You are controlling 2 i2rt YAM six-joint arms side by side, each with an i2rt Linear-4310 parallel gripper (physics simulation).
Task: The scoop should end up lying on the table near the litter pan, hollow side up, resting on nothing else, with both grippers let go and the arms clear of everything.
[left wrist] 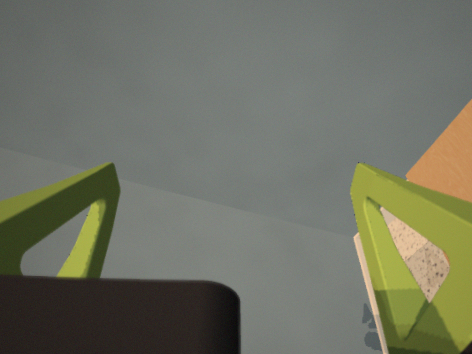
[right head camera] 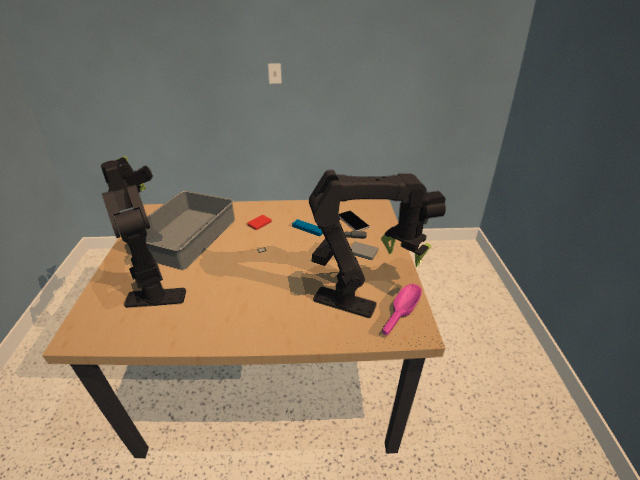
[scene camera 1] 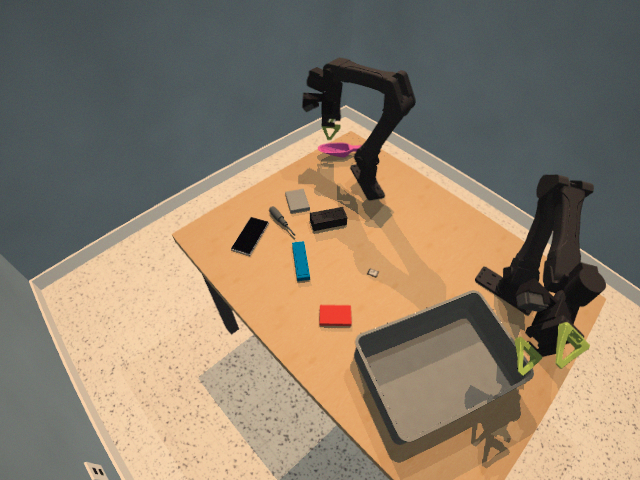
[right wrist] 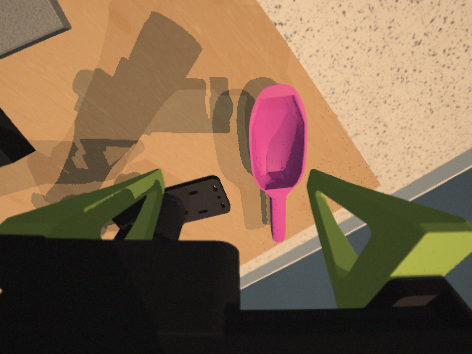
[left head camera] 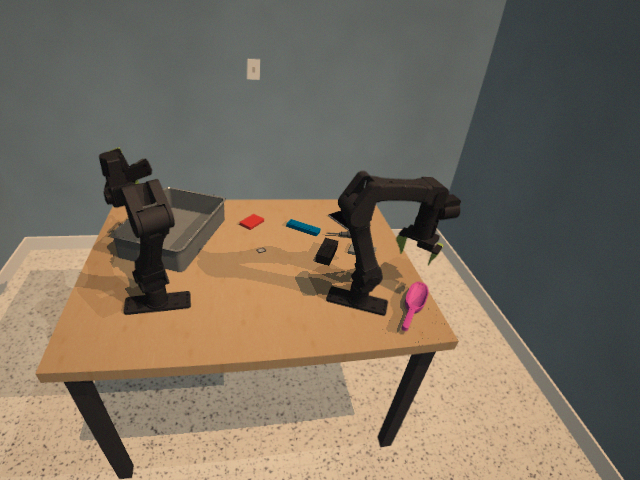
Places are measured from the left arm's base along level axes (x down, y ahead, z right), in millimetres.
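Pixels of known places: left gripper, fingertip midpoint: (left wrist: pixel 235 176) (right head camera: pixel 132 168) (scene camera 1: pixel 538 370) (left head camera: pixel 122 161); right gripper, fingertip midpoint: (right head camera: pixel 403 259) (scene camera 1: pixel 329 132) (right wrist: pixel 235 177) (left head camera: pixel 414 258); left arm's base, origin of the base link: (right head camera: pixel 155 298) (scene camera 1: pixel 505 290) (left head camera: pixel 158 303); right arm's base, origin of the base link: (right head camera: pixel 344 302) (scene camera 1: pixel 366 181) (right wrist: pixel 168 206) (left head camera: pixel 357 301).
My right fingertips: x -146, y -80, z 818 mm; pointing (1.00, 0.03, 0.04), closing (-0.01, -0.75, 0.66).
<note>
Ahead of a thing's pixels: the offset from my right fingertips to its middle.
The pink scoop @[dx +128, dy -94, dz -21 mm] (left head camera: pixel 417 297) (right head camera: pixel 407 299) (scene camera 1: pixel 338 149) (right wrist: pixel 280 135) lies hollow side up at the table's right edge in the head views, its handle towards the front. The grey litter pan @[dx +99, dy +449, dz -773 mm] (left head camera: pixel 201 242) (right head camera: pixel 206 237) (scene camera 1: pixel 418 335) stands at the far left of the table in the head views. My right gripper (left head camera: pixel 415 258) (right head camera: pixel 404 258) (scene camera 1: pixel 329 135) (right wrist: pixel 235 177) is open and empty, pointing down above the scoop's bowl end, apart from it. My left gripper (scene camera 1: pixel 542 368) (left wrist: pixel 235 176) is open and empty, raised beside the pan's corner; the arm largely hides it in the head views.
Between pan and right arm lie a red block @[dx +139, dy +505, dz -464 mm] (left head camera: pixel 251 221) (scene camera 1: pixel 334 315), a blue bar @[dx +136, dy +432, dz -259 mm] (left head camera: pixel 303 227) (scene camera 1: pixel 300 260), a small chip @[dx +145, dy +310, dz -455 mm] (left head camera: pixel 261 250) (scene camera 1: pixel 372 272), a black block @[dx +128, dy +246, dz -214 mm] (left head camera: pixel 326 251) (scene camera 1: pixel 328 219), a screwdriver @[dx +133, dy +357, dz -105 mm] (scene camera 1: pixel 279 217), a phone @[dx +143, dy +469, dz -60 mm] (right head camera: pixel 354 220) (scene camera 1: pixel 250 236) and a grey block @[dx +139, dy +246, dz -66 mm] (right head camera: pixel 363 250) (scene camera 1: pixel 297 200).
</note>
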